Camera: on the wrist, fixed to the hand. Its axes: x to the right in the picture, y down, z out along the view.
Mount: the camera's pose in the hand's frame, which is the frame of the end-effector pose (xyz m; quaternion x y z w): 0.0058 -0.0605 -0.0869 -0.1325 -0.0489 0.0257 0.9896
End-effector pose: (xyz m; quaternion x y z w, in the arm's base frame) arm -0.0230 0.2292 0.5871 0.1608 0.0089 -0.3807 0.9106
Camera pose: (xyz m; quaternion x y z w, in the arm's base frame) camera -0.0518 0.2114 0.4866 0.0201 0.0106 -0.3600 0.9327
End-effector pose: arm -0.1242 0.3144 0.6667 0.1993 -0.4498 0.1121 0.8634
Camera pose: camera -0.0347 0.2990 0.6119 0.0767 -0.5073 0.0638 0.8560
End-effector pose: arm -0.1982 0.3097 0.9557 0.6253 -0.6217 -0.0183 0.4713
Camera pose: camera -0.0980 0.3412 0.9702 0.5395 -0.6520 -0.1190 0.5193
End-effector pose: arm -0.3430 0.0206 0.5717 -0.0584 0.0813 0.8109 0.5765
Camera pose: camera -0.2877 0.0281 0.4815 -0.0924 -0.0537 0.8310 0.5459
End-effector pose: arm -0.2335 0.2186 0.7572 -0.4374 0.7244 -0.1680 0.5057
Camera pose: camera -0.2825 0.1627 0.8328 -0.4895 0.7257 -0.0359 0.4822
